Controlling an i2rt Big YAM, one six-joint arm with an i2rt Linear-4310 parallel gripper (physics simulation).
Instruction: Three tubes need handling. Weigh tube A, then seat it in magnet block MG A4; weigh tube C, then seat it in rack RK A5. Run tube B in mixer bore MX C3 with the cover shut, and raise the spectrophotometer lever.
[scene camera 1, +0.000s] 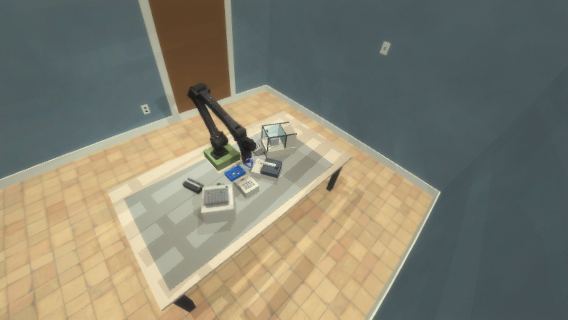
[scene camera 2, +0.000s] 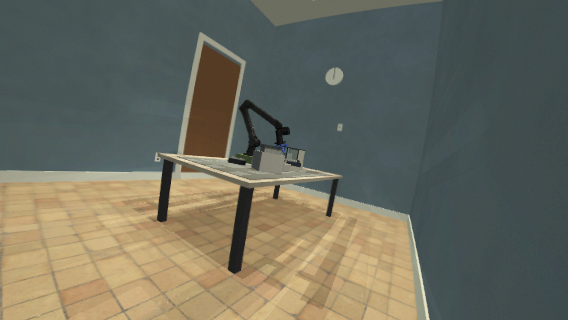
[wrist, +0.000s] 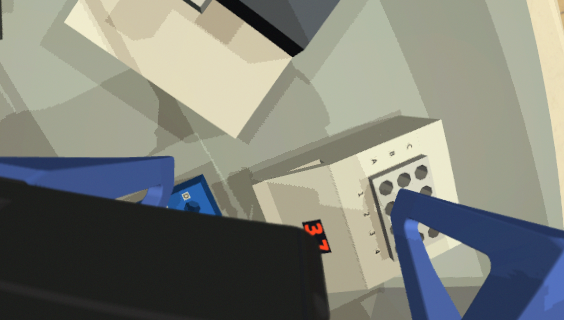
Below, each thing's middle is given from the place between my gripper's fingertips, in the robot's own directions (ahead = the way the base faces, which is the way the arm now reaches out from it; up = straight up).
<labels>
My hand is 13 cm to the right of the spectrophotometer (wrist: 221, 66), 9 cm above it and 4 cm short of it. Also, from my hand: mixer (scene camera 2: 268, 159): 32 cm to the right, 8 cm ahead, 5 cm below; then glass-box balance (scene camera 1: 278, 139): 37 cm to the left, 9 cm behind, 3 cm below.
</labels>
